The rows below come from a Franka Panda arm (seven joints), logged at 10 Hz.
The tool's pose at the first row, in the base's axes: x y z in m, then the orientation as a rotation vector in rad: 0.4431, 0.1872, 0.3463, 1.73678, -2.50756, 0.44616
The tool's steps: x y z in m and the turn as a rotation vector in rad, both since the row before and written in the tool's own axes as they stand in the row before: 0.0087, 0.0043, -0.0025, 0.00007, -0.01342, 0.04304; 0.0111, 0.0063, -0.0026, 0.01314, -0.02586, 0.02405; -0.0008, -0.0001, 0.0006, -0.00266, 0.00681, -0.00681; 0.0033, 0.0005, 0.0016, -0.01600, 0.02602, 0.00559; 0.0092, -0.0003, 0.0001, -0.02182, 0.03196, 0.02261; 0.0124, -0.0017, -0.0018, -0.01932, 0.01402, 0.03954; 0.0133, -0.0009, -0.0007, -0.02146, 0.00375, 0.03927; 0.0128, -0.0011, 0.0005, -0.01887, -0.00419, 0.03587; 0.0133, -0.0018, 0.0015, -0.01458, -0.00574, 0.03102
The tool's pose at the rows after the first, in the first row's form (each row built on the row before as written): 0.4357, 0.1814, 0.3497, 1.69441, -2.55853, 0.43877; 0.4252, 0.1744, 0.3530, 1.68629, -2.60241, 0.43875; 0.4257, 0.1749, 0.3523, 1.68931, -2.59057, 0.43985; 0.4241, 0.1717, 0.3512, 1.66052, -2.57426, 0.43707; 0.4205, 0.1634, 0.3529, 1.60572, -2.56800, 0.43153; 0.4163, 0.1524, 0.3576, 1.54259, -2.58942, 0.41827; 0.4106, 0.1409, 0.3614, 1.48507, -2.61639, 0.39519; 0.4049, 0.1296, 0.3639, 1.43673, -2.64581, 0.37013; 0.3992, 0.1175, 0.3655, 1.39615, -2.67240, 0.34941
